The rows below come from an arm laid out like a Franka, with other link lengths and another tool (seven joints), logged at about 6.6 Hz.
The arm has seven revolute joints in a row. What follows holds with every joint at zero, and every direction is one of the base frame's. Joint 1 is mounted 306.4 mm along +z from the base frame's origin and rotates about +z. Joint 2 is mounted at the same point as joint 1 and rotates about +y. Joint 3 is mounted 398.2 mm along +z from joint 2 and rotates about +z. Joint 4 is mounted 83.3 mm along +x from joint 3 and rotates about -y. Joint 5 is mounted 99.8 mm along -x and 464.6 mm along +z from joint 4 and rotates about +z. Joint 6 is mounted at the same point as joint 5 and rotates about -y. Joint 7 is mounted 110 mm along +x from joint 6 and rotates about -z. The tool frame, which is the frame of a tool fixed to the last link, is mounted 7 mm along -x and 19 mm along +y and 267.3 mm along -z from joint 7; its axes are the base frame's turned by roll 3.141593, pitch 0.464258 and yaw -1.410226 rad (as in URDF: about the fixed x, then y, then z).
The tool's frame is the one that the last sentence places.
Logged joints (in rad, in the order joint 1, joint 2, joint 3, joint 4, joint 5, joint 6, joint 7), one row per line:
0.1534 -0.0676 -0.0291 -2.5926 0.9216 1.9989 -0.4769
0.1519 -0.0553 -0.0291 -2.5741 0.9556 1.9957 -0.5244
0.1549 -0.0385 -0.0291 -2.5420 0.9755 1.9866 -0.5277
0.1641 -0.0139 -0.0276 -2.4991 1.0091 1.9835 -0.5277
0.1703 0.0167 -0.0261 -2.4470 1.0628 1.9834 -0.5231
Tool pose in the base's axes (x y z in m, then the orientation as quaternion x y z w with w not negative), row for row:
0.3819 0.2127 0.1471 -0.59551 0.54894 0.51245 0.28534
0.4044 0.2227 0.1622 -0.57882 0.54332 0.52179 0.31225
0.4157 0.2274 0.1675 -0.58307 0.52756 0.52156 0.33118
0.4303 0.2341 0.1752 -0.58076 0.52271 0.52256 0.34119
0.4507 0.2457 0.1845 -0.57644 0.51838 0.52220 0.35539
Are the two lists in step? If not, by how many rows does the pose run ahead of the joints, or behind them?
The pose runs 1 row behind the joints: the pose in row i belongs to the joints in row i - 1.
